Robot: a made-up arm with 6 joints.
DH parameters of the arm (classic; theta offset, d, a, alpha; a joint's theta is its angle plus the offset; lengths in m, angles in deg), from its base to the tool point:
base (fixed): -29.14 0 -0.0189 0
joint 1: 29.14 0.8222 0.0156 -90
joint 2: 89.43 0 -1.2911 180
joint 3: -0.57 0.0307 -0.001 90
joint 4: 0 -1.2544 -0.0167 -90
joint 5: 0 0.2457 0.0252 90
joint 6: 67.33 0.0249 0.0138 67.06
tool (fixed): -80.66 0.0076 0 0
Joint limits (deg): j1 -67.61..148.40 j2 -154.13..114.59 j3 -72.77..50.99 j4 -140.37..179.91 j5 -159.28..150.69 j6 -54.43..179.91
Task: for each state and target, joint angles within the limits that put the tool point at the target. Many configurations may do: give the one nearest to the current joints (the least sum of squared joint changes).
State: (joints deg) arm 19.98 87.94 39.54 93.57 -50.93 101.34
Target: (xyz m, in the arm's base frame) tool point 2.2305 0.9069 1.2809
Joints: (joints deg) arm 21.42 64.19 47.23 93.55 -50.74 101.19
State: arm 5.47 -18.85 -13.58 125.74 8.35 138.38
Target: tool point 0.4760 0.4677 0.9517
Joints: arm 29.74 8.45 -67.23 137.80 7.59 138.44
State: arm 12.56 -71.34 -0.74 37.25 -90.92 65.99
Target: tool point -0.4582 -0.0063 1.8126
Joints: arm -19.77 -85.94 -49.88 49.95 -90.94 66.00
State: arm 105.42 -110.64 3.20 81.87 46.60 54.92
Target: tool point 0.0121 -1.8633 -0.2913
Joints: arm 88.59 -151.31 15.87 84.64 45.81 55.25
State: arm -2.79 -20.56 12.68 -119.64 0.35 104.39
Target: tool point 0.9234 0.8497 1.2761
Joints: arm 37.04 13.55 -16.74 -122.90 0.84 103.79
